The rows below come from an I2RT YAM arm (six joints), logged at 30 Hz.
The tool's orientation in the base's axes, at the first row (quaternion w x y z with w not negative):
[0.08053 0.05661 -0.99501 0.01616]
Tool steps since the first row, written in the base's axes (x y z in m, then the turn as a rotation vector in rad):
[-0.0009 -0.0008 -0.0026 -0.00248 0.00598 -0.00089]
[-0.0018 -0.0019 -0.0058 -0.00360 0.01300 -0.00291]
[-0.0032 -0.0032 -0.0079 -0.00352 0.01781 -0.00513]
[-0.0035 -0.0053 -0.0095 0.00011 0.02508 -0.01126]
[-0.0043 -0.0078 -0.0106 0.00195 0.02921 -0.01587]
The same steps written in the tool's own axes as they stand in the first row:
[0.0005 -0.0006 0.0027 0.00163 0.00624 0.00102]
[0.0010 -0.0015 0.0061 0.00163 0.01339 0.00290]
[0.0022 -0.0026 0.0084 0.00066 0.01821 0.00488]
[0.0025 -0.0046 0.0101 -0.00469 0.02515 0.01006]
[0.0034 -0.0070 0.0115 -0.00770 0.02915 0.01414]

